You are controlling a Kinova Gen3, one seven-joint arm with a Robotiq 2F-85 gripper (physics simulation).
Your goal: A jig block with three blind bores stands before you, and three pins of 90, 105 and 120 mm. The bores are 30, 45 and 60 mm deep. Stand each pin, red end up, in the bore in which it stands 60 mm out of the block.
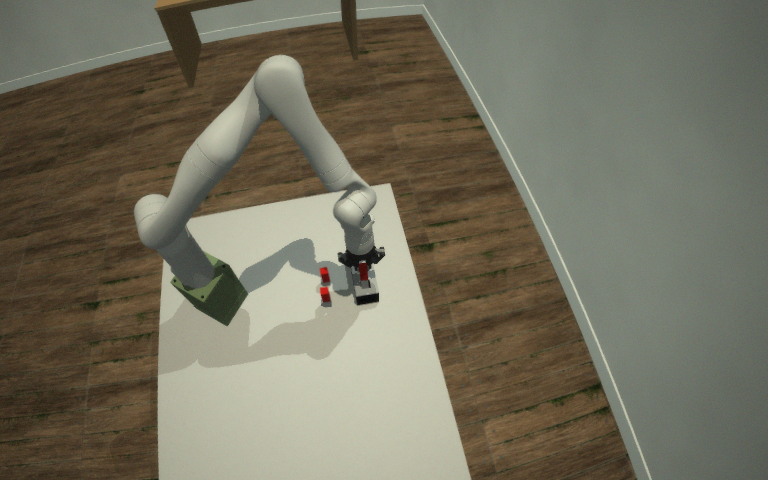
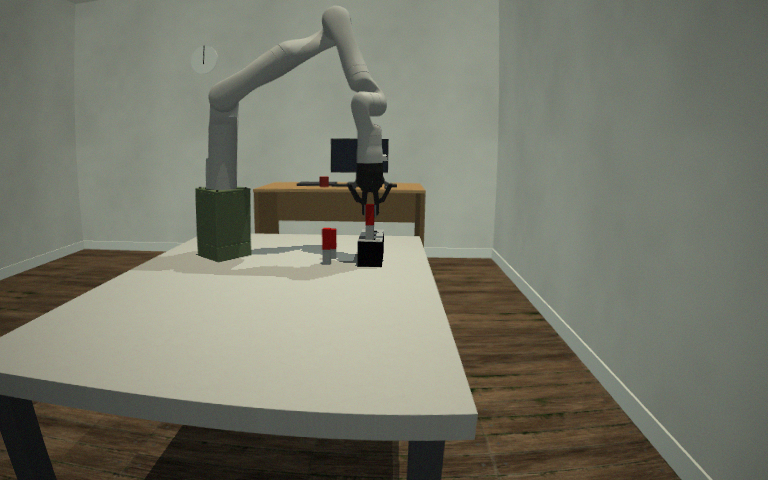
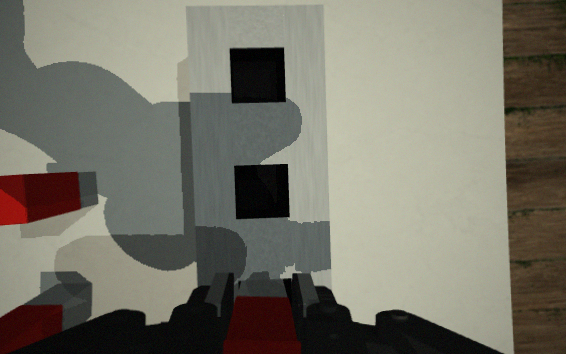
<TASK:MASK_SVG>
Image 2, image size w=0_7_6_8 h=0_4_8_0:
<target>my gripper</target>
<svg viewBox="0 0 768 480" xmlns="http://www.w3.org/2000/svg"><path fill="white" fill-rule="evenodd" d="M357 163L357 178L355 182L348 184L348 188L355 201L362 204L362 215L366 217L367 194L369 192L373 193L374 217L377 217L379 214L379 204L385 201L393 184L385 181L383 177L383 163ZM384 184L384 188L386 190L382 198L379 199L378 191ZM356 184L362 190L362 198L359 197L356 191Z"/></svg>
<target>jig block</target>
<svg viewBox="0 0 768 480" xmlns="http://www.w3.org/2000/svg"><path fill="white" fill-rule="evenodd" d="M362 229L358 239L358 267L382 267L384 230L374 229L374 240L366 240L366 229Z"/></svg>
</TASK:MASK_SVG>
